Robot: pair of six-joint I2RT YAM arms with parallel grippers.
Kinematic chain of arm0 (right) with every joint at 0, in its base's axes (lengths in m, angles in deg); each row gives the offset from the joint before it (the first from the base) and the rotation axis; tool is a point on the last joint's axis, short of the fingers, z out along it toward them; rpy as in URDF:
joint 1: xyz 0 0 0.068 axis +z
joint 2: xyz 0.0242 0.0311 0.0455 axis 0.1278 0.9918 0
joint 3: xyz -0.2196 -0.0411 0.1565 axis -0.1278 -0.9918 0
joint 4: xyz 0.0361 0.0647 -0.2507 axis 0.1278 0.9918 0
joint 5: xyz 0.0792 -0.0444 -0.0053 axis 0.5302 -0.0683 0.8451
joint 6: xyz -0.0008 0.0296 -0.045 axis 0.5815 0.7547 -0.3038
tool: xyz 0 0 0 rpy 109.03 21.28 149.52
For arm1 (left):
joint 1: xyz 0 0 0.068 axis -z
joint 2: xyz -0.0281 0.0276 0.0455 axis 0.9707 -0.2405 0
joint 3: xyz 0.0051 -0.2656 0.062 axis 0.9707 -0.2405 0
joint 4: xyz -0.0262 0.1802 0.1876 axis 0.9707 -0.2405 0
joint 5: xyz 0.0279 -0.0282 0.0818 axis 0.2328 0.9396 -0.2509
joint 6: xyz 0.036 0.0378 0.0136 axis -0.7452 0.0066 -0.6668
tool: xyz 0 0 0 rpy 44.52 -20.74 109.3
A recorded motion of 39 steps. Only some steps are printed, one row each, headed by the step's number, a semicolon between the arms.
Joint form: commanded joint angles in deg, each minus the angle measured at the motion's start. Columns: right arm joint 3, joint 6, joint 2, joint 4, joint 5, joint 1; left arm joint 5, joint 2, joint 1, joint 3, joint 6, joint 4.
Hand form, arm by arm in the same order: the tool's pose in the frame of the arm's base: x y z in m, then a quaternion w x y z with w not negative. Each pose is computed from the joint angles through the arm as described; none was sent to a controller.
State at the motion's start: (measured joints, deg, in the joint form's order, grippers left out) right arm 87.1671 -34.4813 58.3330 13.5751 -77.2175 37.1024; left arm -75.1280 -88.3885 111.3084 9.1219 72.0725 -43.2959
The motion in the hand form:
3: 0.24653 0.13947 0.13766 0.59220 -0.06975 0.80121 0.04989; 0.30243 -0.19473 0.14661 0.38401 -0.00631 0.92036 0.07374
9: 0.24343 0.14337 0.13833 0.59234 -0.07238 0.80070 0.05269; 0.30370 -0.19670 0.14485 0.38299 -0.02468 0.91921 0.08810
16: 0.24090 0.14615 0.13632 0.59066 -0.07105 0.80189 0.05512; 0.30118 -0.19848 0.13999 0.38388 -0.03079 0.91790 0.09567
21: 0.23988 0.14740 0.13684 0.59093 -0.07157 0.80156 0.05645; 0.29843 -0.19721 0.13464 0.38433 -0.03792 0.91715 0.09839
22: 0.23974 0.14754 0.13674 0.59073 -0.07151 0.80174 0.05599; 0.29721 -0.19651 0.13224 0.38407 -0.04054 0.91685 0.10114
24: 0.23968 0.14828 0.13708 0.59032 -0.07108 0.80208 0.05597; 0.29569 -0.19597 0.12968 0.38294 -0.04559 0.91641 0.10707
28: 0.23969 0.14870 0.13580 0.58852 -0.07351 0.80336 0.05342; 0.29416 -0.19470 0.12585 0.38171 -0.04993 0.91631 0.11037
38: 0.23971 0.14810 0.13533 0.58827 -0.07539 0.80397 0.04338; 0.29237 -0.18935 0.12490 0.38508 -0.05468 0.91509 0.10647
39: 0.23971 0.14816 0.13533 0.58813 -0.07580 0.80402 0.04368; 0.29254 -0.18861 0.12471 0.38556 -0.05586 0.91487 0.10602
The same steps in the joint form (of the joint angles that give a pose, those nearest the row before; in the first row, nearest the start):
3: -1.12 1.08 -1.39 1.58 0.56 2.35; -3.12 -2.77 0.54 1.08 2.19 -5.97
9: -1.20 1.35 -1.70 1.83 -0.03 3.43; -5.27 -3.80 0.86 2.27 4.61 -7.79
16: -1.42 2.02 -1.36 1.58 -0.65 4.25; -6.58 -4.42 1.43 1.91 5.81 -7.66
21: -1.43 2.14 -1.53 1.70 -0.83 4.60; -7.19 -4.66 1.58 0.83 6.81 -6.80
22: -1.43 2.16 -1.52 1.75 -0.92 4.65; -7.55 -4.79 1.63 0.40 7.20 -6.56
24: -1.30 2.28 -1.58 2.02 -1.08 4.80; -8.28 -5.02 1.77 0.14 8.02 -6.86
28: -1.26 2.06 -1.29 2.10 -1.18 4.88; -8.67 -5.29 1.79 -0.46 8.65 -6.53
38: -1.25 1.32 -1.27 2.37 -1.94 4.87; -8.38 -4.46 1.24 -2.07 8.49 -4.91
39: -1.25 1.31 -1.27 2.39 -1.89 4.87; -8.35 -4.42 1.12 -2.21 8.49 -4.69

